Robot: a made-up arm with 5 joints.
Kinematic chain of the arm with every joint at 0, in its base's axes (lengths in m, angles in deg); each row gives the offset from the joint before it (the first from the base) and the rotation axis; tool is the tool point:
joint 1: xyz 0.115 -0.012 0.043 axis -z
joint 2: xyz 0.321 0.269 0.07 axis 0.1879 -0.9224 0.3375
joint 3: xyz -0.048 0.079 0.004 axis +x
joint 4: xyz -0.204 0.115 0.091 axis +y
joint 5: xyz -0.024 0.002 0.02 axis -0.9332 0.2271 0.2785
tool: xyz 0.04 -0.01 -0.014
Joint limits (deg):
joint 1: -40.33..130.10
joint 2: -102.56..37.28
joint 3: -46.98..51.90
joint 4: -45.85..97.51
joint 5: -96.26..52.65
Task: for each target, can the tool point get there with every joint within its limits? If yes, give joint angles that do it. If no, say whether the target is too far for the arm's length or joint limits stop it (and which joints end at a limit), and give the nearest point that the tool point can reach.
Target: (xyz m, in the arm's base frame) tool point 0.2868 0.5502 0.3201
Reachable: yes | joints -15.41 -55.45 18.04 7.06 -4.92
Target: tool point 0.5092 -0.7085 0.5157
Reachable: no: too far | nearest point 0.4316 -0.5714 0.3183 | short by 0.253 m
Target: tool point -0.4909 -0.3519 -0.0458
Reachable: no: joint limits stop it (at a limit: joint 1, joint 2, joint 4, joint 5) | nearest point -0.0556 0.2150 0.1061 | short by 0.731 m
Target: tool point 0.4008 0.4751 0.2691
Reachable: yes | joints 9.13 -36.08 -12.57 -8.18 34.87
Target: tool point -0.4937 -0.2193 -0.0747
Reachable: no: joint limits stop it (at a limit: joint 1, joint 2, joint 4, joint 5) | nearest point -0.0820 0.2380 0.1031 | short by 0.640 m
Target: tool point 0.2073 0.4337 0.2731
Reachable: yes | joints -4.31 -12.65 23.30 51.45 -65.86
